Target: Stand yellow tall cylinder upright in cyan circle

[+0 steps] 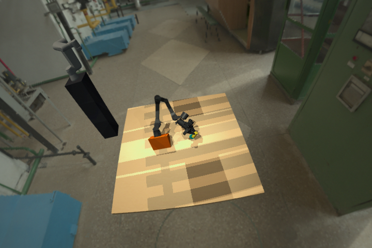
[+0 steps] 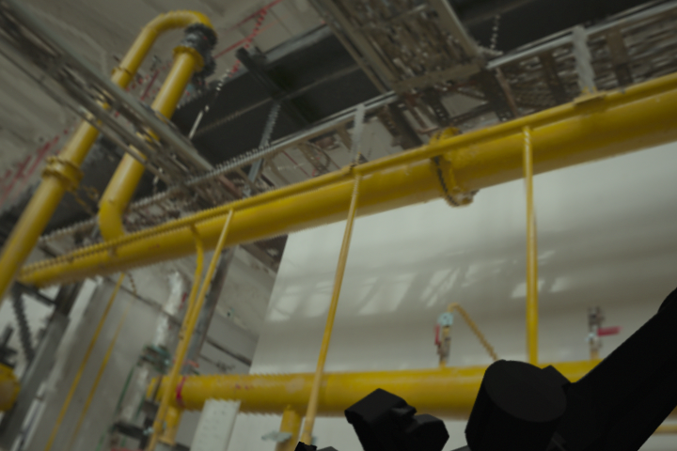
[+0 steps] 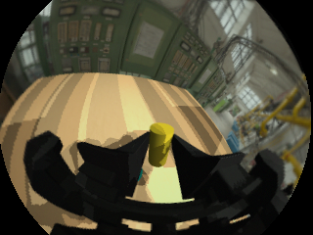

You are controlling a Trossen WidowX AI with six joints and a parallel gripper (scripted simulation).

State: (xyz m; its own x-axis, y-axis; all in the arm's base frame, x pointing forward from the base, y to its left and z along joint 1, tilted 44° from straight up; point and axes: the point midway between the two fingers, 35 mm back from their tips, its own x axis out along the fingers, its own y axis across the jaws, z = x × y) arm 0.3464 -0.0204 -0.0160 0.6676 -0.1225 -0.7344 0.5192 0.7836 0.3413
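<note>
Now: gripper tip 3 cm past the cyan circle, 5 cm to the right of it and 11 cm above it. From my gripper tip the other things lie so: yellow tall cylinder: 1 cm behind, 2 cm below.
</note>
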